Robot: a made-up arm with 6 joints.
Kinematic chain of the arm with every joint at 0, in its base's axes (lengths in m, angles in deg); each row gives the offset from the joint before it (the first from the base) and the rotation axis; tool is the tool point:
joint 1: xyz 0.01 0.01 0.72 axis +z
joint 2: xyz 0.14 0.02 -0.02 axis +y
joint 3: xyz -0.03 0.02 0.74 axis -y
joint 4: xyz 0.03 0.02 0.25 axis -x
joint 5: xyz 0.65 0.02 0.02 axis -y
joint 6: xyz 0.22 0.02 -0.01 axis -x
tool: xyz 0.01 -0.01 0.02
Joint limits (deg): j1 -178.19..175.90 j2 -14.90..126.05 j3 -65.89..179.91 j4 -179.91..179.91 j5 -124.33..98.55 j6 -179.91..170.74
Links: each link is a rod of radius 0.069 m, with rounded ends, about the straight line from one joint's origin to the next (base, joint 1, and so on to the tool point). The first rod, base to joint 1, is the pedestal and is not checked.
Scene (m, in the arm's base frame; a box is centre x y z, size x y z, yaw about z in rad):
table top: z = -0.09
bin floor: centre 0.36 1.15 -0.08 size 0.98 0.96 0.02 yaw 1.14
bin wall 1: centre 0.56 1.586 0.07 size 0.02 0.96 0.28 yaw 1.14
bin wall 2: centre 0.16 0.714 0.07 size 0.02 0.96 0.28 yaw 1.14
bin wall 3: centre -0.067 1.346 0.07 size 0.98 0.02 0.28 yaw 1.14
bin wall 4: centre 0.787 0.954 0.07 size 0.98 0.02 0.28 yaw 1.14
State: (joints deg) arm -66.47 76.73 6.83 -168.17 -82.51 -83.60
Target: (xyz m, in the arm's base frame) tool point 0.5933 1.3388 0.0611
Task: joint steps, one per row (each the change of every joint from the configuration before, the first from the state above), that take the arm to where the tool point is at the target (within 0.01 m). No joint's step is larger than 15 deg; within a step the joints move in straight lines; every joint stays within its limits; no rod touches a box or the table.
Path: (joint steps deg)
1: 14.09 -0.68 -1.05 2.10 -0.60 0.01
2: 14.09 -0.67 -1.05 2.09 -0.59 0.02
3: 14.08 -0.68 -1.06 2.10 -0.60 0.01
4: 14.09 -0.68 -1.05 2.09 -0.59 0.02
5: 14.09 -0.68 -1.05 2.10 -0.60 0.01
6: 14.09 -0.67 -1.05 2.09 -0.59 0.02
7: 14.09 -0.68 -1.06 2.10 -0.60 0.01
8: 14.09 -0.68 -1.05 2.09 -0.59 0.02
9: 14.08 -0.67 -1.05 2.10 -0.60 0.01
10: 0.27 11.31 8.08 -1.82 5.74 0.40
11: 0.27 11.31 8.08 -1.83 5.73 0.40

